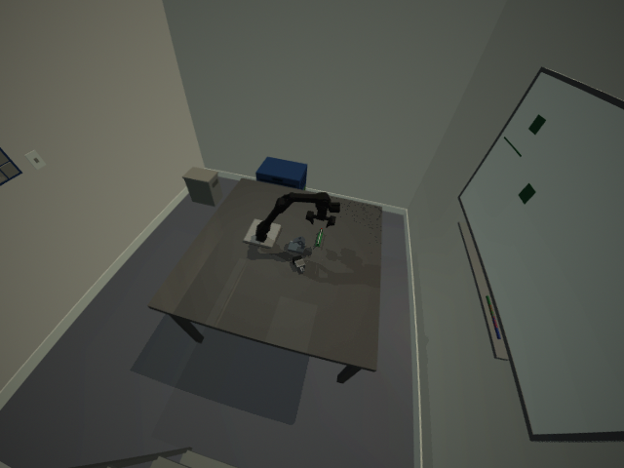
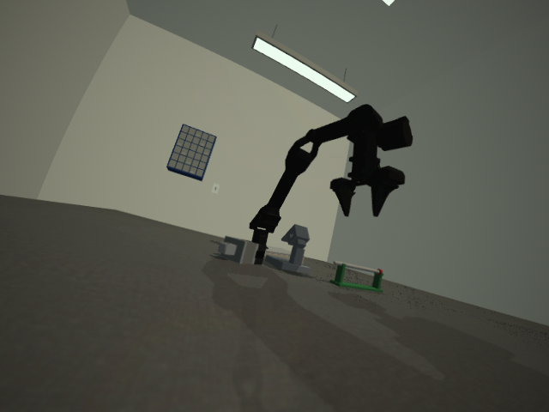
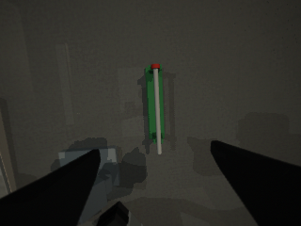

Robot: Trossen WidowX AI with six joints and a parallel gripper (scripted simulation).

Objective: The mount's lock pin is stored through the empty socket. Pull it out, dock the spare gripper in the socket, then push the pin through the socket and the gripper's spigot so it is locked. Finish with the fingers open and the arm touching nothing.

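The spare gripper lies 250 mm to the right of my gripper tip, 140 mm below it and 60 mm behind it. Round my gripper tip: green cradle: 140 mm below, 30 mm to the left, 10 mm ahead; grey mount: 110 mm below, 110 mm behind, 100 mm to the right.
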